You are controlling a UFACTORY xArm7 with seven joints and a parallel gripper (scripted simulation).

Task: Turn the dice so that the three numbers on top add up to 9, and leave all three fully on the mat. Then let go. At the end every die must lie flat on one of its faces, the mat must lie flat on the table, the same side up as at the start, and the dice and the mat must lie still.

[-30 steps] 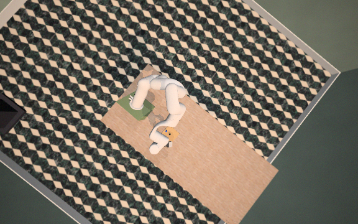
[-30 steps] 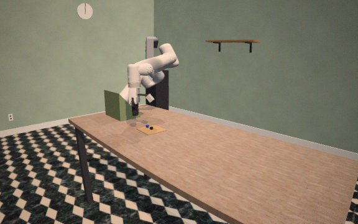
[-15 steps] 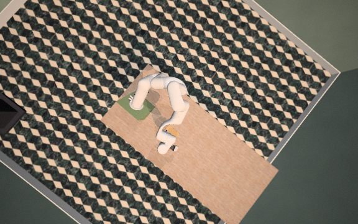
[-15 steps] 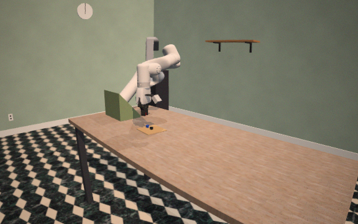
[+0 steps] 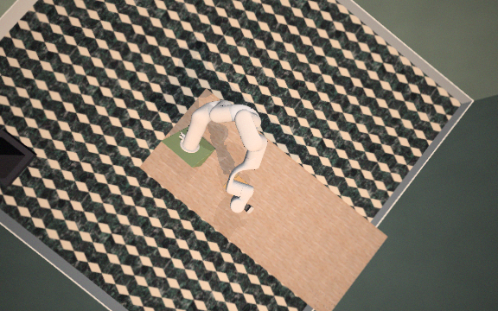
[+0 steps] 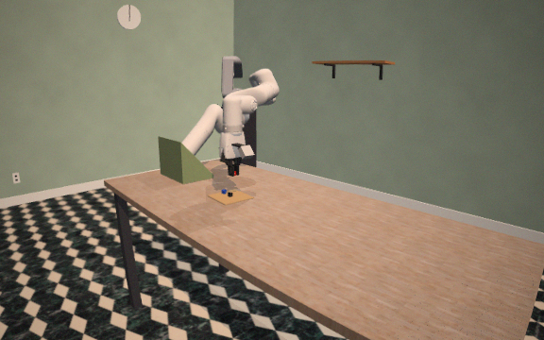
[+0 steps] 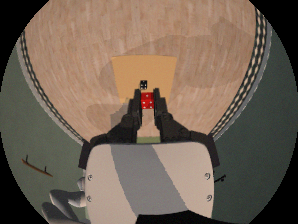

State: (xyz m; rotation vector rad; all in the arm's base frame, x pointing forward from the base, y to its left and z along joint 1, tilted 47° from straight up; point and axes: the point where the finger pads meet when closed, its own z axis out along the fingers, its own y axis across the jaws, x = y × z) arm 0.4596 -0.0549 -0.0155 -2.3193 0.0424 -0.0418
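Right now the black die is 4 cm behind my hand, 1 cm to the left of it and 11 cm below it. Round my hand: blue die (9 cm behind, 2 cm to the left, 11 cm below); tan mat (4 cm behind, 1 cm to the left, 12 cm below); red die (1 cm below).
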